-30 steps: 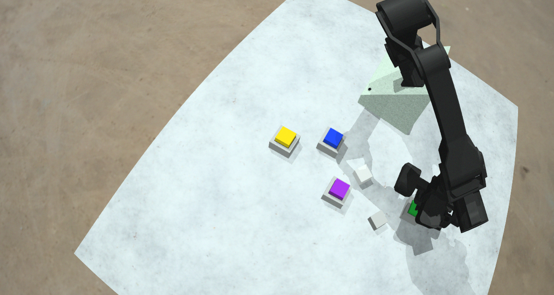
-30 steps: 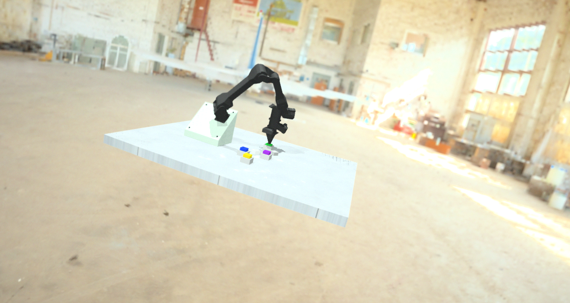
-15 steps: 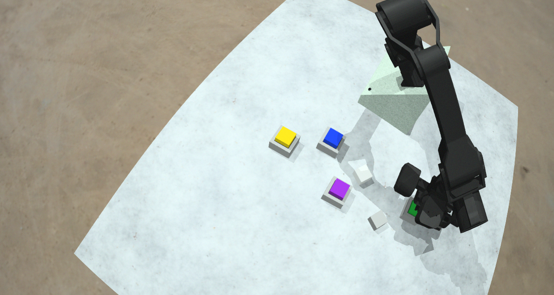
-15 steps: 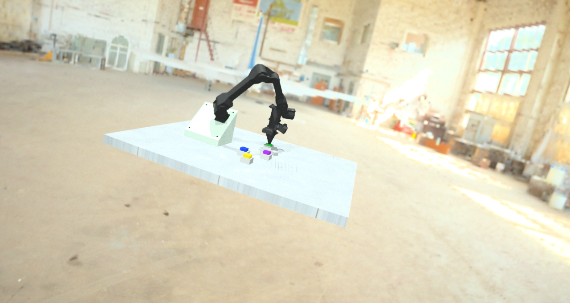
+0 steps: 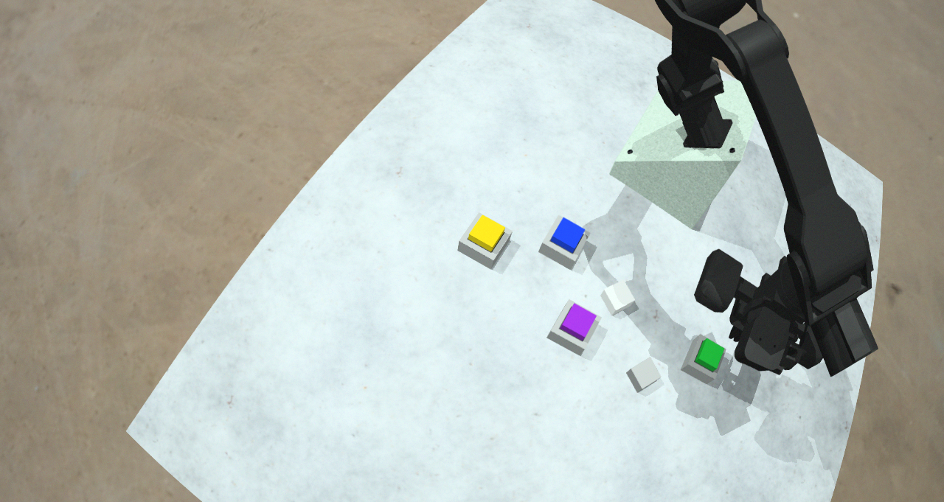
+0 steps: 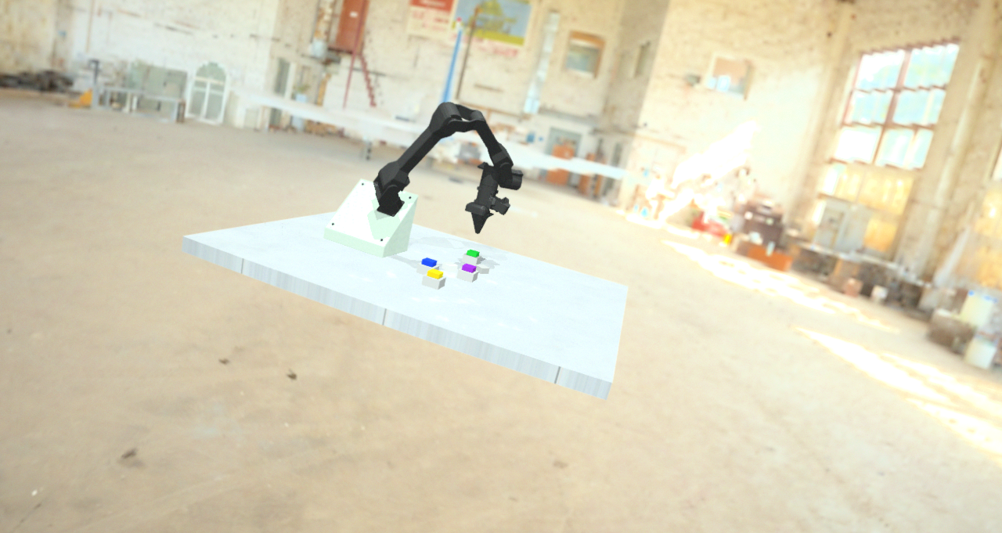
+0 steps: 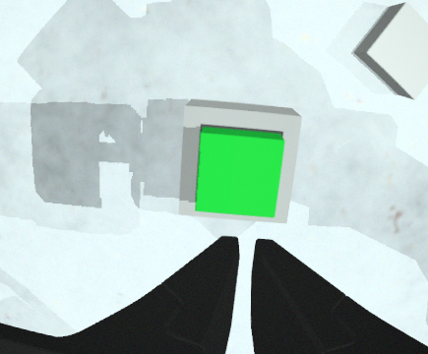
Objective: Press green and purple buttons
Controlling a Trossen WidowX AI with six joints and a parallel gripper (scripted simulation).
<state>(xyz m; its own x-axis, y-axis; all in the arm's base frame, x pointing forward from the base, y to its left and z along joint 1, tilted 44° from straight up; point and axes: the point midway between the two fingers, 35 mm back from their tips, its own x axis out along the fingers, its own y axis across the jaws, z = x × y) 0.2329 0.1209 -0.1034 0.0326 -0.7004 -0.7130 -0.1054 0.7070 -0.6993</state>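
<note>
The purple button lies 18 cm to the right of my gripper tip, 7 cm below it and 7 cm ahead of it. The rest, counted from my gripper tip: green button (7 cm below); white block (15 cm to the right, 9 cm below); grey block (9 cm below, 7 cm to the right, 7 cm ahead).
</note>
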